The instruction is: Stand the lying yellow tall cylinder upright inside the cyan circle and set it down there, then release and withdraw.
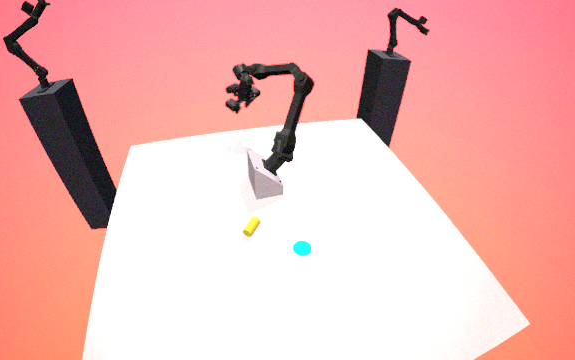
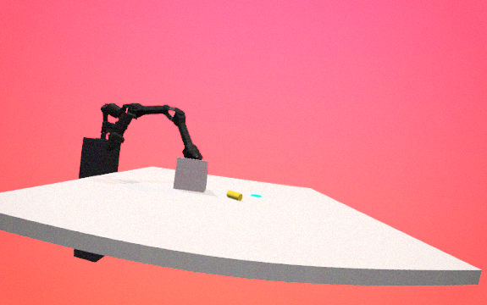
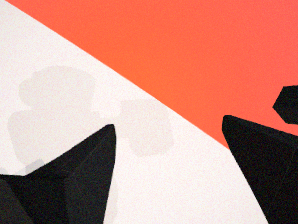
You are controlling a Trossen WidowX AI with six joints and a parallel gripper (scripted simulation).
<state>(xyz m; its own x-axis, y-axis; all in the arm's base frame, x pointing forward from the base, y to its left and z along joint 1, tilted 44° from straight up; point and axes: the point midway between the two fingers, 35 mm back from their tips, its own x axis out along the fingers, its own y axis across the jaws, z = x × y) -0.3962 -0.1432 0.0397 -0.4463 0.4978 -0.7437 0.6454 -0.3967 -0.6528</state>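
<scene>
Now: gripper tip 65 cm short of the yellow cylinder, 11 cm above it and 1 cm to the left of it. The rest, counted from my gripper tip: cyan circle 75 cm ahead, 14 cm to the left, 13 cm below.
</scene>
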